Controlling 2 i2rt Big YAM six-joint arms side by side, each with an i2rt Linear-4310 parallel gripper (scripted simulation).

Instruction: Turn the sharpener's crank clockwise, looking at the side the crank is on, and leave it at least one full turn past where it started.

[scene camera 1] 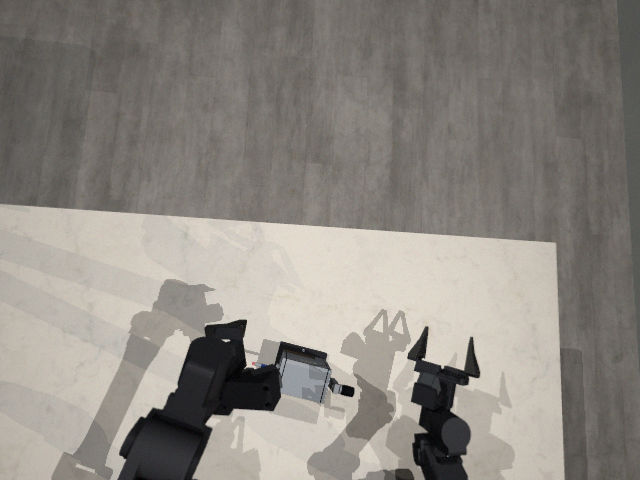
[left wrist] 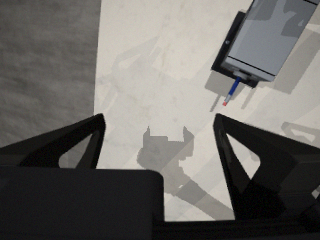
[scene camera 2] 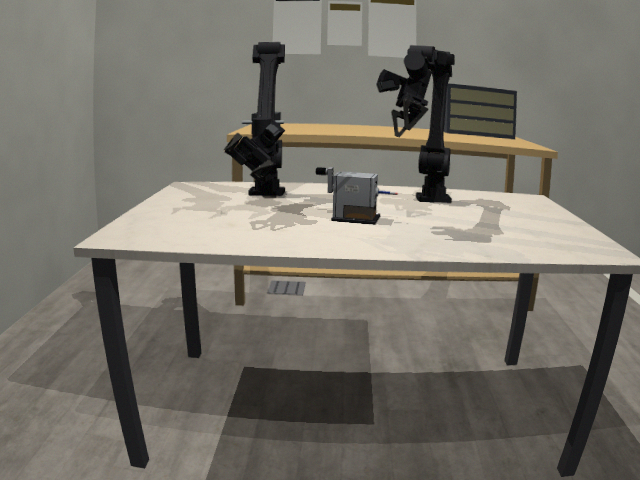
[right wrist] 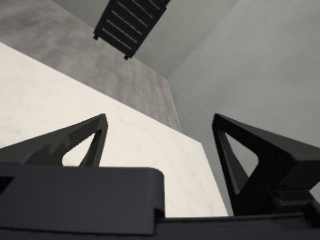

Scene:
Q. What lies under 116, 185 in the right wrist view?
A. My right gripper.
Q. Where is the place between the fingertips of my left gripper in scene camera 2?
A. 402, 133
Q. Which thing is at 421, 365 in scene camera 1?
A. My right gripper.

